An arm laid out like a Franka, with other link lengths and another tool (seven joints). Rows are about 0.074 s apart.
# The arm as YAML. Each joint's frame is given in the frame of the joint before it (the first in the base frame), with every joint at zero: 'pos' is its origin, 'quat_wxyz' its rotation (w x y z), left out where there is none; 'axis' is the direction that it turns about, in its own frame. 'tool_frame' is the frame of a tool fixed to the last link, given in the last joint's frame.
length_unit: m
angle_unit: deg
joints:
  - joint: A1
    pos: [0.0, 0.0, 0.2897]
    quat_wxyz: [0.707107, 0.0, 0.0, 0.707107]
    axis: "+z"
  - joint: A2
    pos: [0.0, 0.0, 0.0]
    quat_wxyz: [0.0, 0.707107, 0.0, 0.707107]
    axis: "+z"
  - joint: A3
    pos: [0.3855, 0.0, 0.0]
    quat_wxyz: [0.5, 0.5, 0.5, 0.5]
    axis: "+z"
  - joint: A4
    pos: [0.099, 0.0, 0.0]
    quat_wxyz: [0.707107, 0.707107, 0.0, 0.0]
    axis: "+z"
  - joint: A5
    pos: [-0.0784, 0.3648, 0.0]
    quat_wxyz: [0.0, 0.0, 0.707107, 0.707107]
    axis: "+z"
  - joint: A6
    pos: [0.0, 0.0, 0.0]
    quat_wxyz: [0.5, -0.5, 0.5, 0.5]
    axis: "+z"
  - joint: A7
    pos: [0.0, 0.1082, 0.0]
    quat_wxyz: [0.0, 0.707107, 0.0, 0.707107]
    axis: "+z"
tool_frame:
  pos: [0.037, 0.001, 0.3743]
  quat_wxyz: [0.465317, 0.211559, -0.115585, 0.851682]
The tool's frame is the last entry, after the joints.
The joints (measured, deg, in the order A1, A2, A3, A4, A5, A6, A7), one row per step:
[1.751, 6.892, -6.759, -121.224, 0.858, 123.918, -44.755]
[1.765, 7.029, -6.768, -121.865, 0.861, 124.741, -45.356]
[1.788, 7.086, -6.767, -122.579, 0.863, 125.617, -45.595]
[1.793, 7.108, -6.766, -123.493, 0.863, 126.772, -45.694]
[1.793, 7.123, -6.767, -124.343, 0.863, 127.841, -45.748]
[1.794, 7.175, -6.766, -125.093, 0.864, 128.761, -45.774]
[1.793, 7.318, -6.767, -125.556, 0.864, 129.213, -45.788]
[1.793, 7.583, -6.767, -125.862, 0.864, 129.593, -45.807]
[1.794, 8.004, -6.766, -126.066, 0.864, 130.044, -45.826]
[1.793, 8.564, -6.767, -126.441, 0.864, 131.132, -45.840]
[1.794, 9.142, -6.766, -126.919, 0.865, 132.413, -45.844]
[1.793, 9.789, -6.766, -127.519, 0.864, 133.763, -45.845]
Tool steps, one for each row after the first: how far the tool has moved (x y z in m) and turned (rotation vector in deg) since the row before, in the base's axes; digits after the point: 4 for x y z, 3 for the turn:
[-0.0008, 0.0002, -0.0048, 0.017, -0.047, 0.596]
[-0.0011, 0.0003, -0.0044, -0.006, -0.105, 0.253]
[-0.0012, 0.0000, -0.0050, -0.026, -0.218, 0.095]
[-0.0012, 0.0000, -0.0046, -0.026, -0.202, 0.044]
[-0.0015, 0.0000, -0.0044, -0.023, -0.117, 0.019]
[-0.0021, 0.0000, -0.0040, -0.007, 0.154, 0.007]
[-0.0015, 0.0000, -0.0042, -0.017, 0.191, 0.016]
[-0.0006, -0.0002, -0.0048, -0.038, 0.175, 0.020]
[0.0013, -0.0005, -0.0063, -0.089, -0.150, 0.012]
[0.0014, -0.0005, -0.0068, -0.099, -0.221, 0.006]
[0.0002, -0.0005, -0.0082, -0.099, -0.099, 0.001]

